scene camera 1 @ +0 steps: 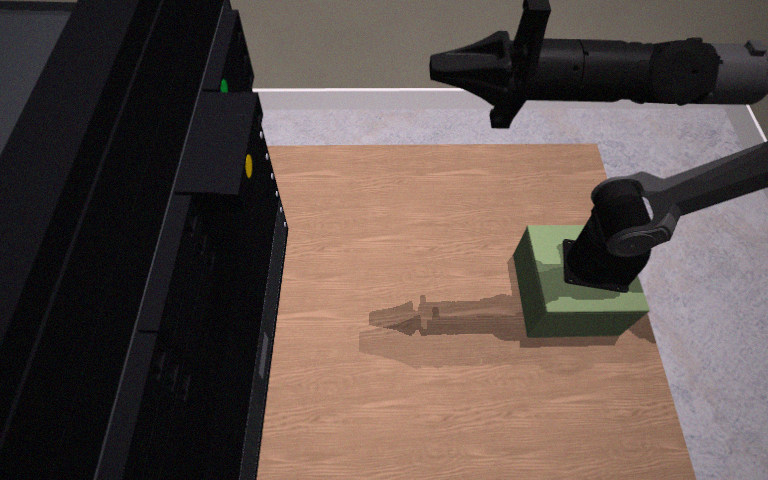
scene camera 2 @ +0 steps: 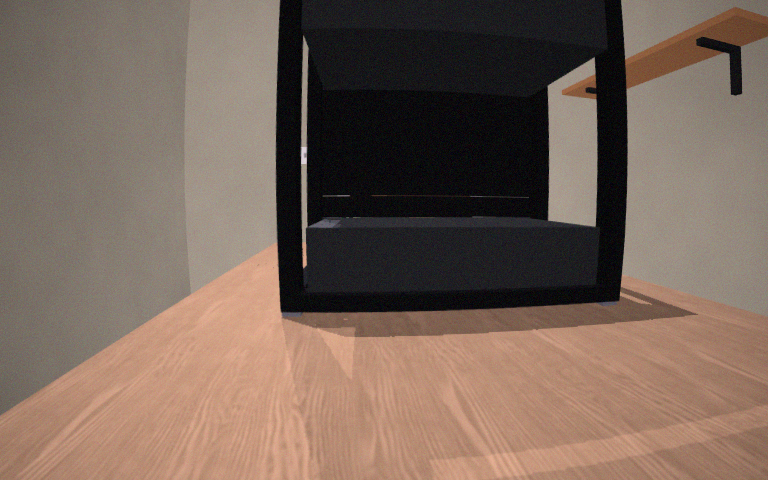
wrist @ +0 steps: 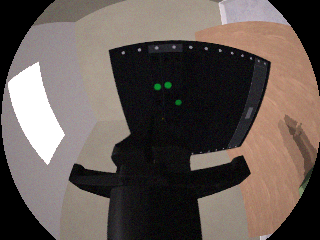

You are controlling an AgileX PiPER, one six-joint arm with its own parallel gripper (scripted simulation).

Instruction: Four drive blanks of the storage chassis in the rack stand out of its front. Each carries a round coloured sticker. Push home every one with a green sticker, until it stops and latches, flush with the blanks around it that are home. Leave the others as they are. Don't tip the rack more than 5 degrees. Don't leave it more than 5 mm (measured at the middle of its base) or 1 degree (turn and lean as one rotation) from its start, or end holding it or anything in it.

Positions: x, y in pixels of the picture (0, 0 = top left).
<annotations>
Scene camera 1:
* my gripper: 430, 67
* drive blank: 217, 166
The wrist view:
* my gripper: 154, 117
</annotations>
